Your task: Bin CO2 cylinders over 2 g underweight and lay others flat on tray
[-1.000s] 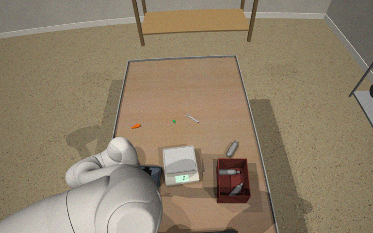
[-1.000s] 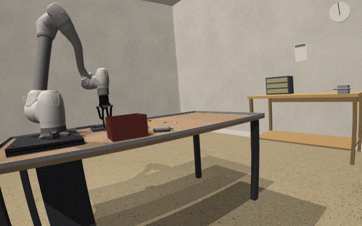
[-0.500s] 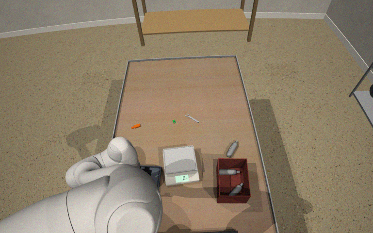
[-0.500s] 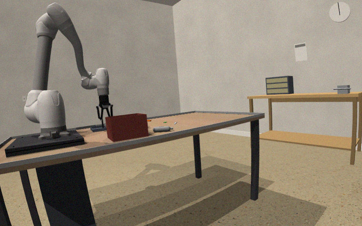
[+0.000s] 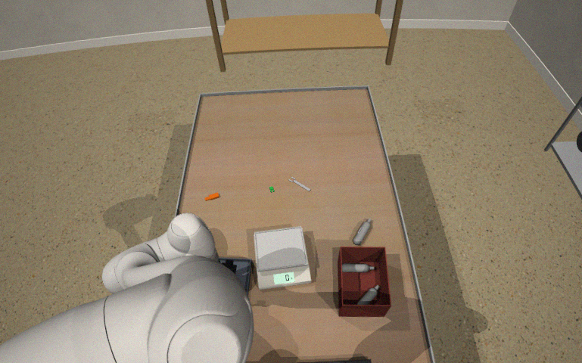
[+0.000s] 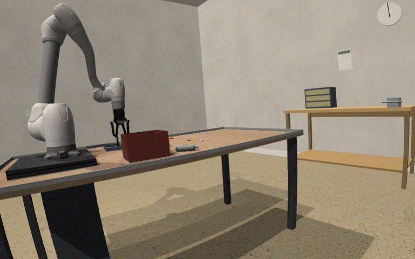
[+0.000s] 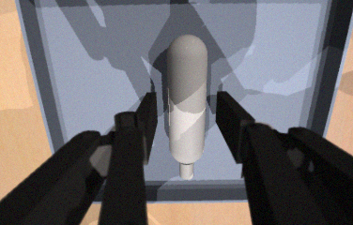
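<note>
Now: the dark tray 30 mm below my hand. Round my hand: small green piece 430 mm ahead, 170 mm to the right, 40 mm below; then white scale 210 mm to the right, 120 mm ahead; then orange piece 400 mm ahead, 80 mm to the left, 40 mm below.
</note>
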